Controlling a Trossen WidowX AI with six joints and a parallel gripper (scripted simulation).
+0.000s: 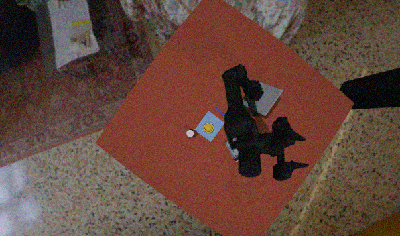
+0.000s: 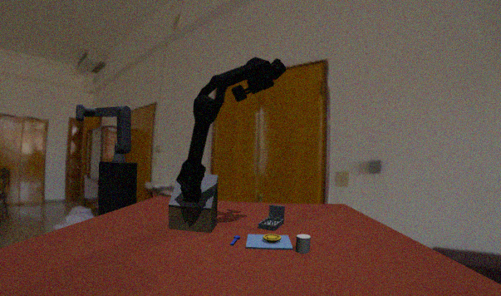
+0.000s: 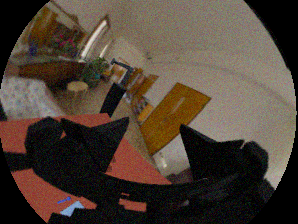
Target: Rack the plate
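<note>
My gripper tip is 12 cm short of the yellow plate, 24 cm to the left of it and 58 cm above it. Also, from my gripper tip: blue spoon 24 cm to the right, 59 cm below; light blue mat 11 cm ahead, 24 cm to the right, 59 cm below; grey dish rack 13 cm ahead, 3 cm to the right, 57 cm below.
</note>
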